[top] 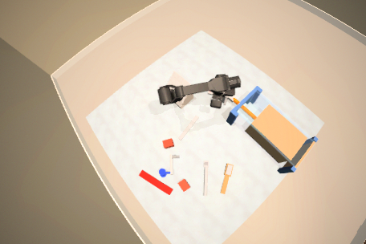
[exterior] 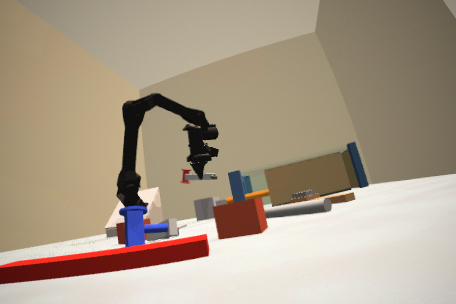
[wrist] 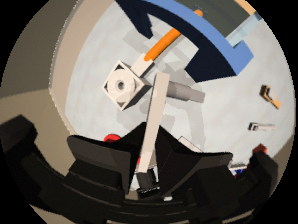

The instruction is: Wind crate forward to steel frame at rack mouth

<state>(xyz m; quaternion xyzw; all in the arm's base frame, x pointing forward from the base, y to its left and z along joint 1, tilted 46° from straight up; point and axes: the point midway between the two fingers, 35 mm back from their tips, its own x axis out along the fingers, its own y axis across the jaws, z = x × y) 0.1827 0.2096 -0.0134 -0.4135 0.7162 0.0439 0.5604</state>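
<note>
My gripper tip is 60 mm past the red knob, 20 mm below it and 10 mm to the left of it. From my gripper tip the other things lie so: grey winch 130 mm below, 90 mm to the left, 50 mm behind; winch handle 10 mm behind, 10 mm above; blue frame post 120 mm to the left, 120 mm ahead, 60 mm below.
</note>
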